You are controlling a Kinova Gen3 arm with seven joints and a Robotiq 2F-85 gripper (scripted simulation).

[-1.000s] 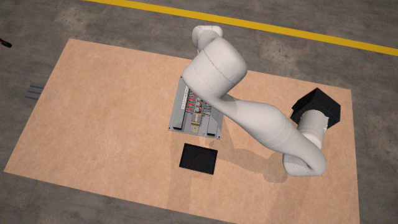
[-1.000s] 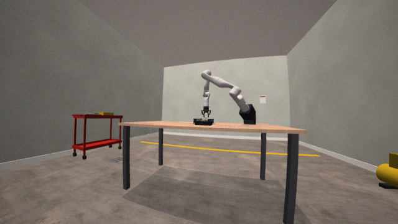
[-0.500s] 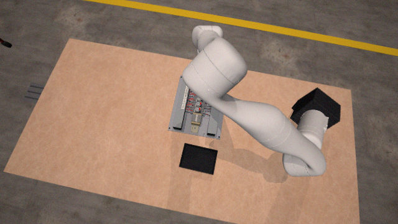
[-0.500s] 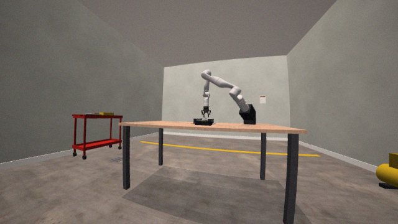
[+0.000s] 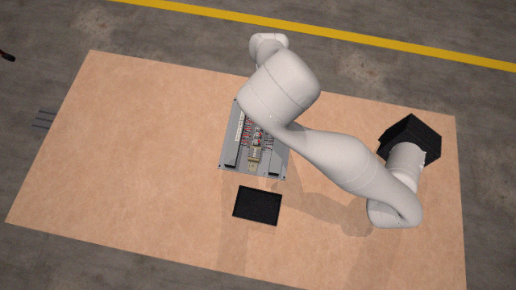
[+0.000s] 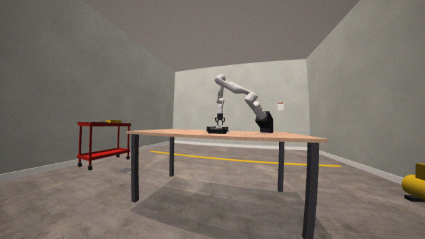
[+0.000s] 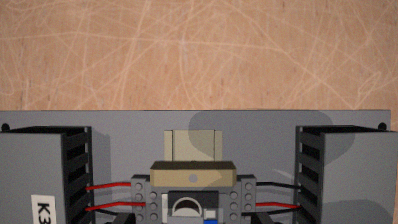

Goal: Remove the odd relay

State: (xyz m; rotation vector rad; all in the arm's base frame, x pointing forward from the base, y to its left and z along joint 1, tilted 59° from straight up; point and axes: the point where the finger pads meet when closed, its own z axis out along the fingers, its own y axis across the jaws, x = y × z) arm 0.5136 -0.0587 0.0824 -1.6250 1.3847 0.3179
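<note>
Right now the dark relay is 4 cm below my hand. Round my hand: grey relay panel (10 cm to the left, 6 cm below, 4 cm behind); then black parts tray (34 cm to the left, 17 cm behind, 7 cm below).
</note>
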